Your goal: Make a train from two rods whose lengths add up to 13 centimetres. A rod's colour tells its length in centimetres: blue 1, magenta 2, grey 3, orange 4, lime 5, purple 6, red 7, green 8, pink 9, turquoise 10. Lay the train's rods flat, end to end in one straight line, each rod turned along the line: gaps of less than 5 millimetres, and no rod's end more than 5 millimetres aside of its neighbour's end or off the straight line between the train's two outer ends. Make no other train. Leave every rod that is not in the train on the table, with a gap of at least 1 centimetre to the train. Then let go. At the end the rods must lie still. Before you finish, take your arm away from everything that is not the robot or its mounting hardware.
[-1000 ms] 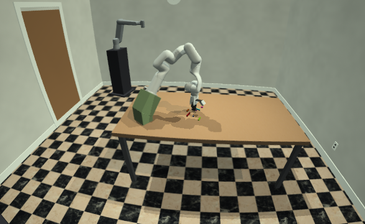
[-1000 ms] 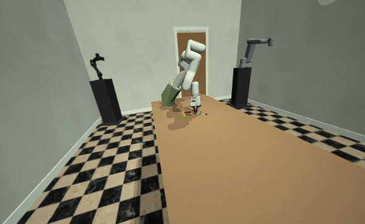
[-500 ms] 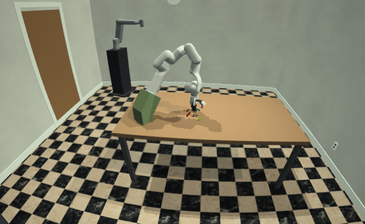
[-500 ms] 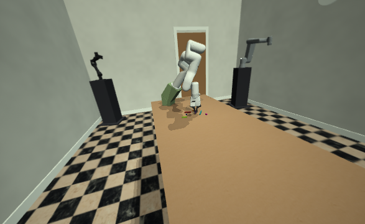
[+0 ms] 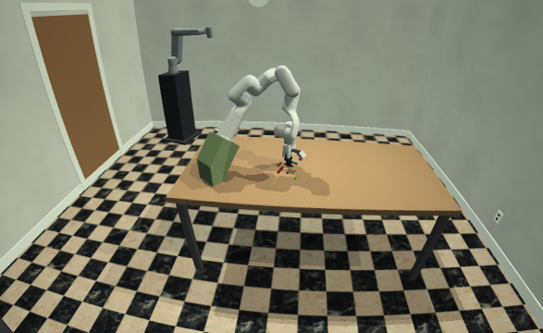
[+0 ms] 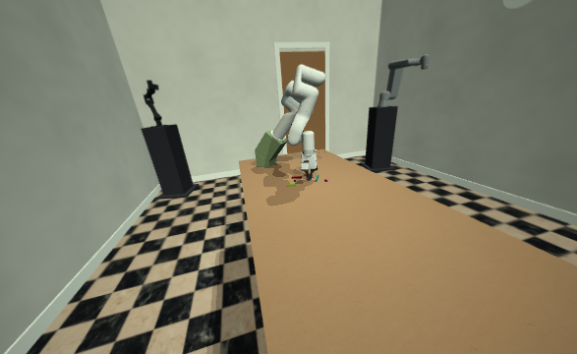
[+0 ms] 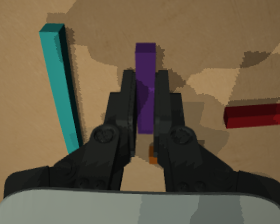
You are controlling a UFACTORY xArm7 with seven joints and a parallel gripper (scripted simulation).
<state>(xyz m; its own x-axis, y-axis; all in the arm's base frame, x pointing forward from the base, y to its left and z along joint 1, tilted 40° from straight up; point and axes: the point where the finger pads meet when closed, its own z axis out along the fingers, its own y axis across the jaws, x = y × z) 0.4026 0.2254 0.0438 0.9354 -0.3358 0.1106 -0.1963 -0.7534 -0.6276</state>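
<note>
Now: hand 2 cm above the purple rod. Round my hand: red rod 8 cm to the right, 3 cm behind, 2 cm below; then orange rod 6 cm behind, 2 cm below, 1 cm to the right; then turquoise rod 5 cm to the left, 2 cm below.
</note>
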